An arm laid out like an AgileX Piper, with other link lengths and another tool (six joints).
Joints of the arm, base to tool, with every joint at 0 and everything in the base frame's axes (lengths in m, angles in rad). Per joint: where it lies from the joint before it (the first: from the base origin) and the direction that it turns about. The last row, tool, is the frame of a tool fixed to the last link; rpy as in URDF.
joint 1: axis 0 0 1 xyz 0 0 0.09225
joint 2: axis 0 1 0 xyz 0 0 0
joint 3: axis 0 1 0 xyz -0.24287 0 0.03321
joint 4: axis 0.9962 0 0.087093 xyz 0.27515 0 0.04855
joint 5: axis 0 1 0 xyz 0 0 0
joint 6: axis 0.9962 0 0.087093 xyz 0.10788 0 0.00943
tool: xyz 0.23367 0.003 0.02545 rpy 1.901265 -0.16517 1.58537
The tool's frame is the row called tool.
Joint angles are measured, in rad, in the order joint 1, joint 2, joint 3, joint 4, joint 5, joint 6. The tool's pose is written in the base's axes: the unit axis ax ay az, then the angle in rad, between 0 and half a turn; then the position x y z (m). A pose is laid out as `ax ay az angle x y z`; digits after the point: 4 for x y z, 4 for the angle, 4 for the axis.
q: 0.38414, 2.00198, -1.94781, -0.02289, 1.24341, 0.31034
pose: -0.7273 -0.6859 -0.0225 2.9824 0.4987 0.1950 0.0134
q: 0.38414, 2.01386, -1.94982, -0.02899, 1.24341, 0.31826
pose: -0.7303 -0.6829 -0.0177 2.9821 0.4991 0.1930 0.0079
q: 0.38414, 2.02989, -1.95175, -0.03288, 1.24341, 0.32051
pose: -0.7315 -0.6817 -0.0107 2.9801 0.4988 0.1915 0.0001
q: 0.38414, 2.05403, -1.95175, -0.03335, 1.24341, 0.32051
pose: -0.7322 -0.6811 0.0007 2.9719 0.4966 0.1905 -0.0127
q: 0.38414, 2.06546, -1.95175, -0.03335, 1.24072, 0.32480
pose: -0.7338 -0.6794 0.0043 2.9676 0.4963 0.1903 -0.0185
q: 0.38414, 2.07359, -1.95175, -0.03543, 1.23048, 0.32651
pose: -0.7342 -0.6790 0.0035 2.9698 0.4988 0.1907 -0.0217
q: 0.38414, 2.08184, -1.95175, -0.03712, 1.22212, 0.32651
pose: -0.7340 -0.6791 0.0038 2.9714 0.5006 0.1909 -0.0252
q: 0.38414, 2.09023, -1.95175, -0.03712, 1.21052, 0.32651
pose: -0.7338 -0.6793 0.0023 2.9725 0.5032 0.1919 -0.0284
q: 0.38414, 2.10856, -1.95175, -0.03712, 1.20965, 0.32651
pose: -0.7342 -0.6788 0.0105 2.9663 0.5013 0.1912 -0.0382
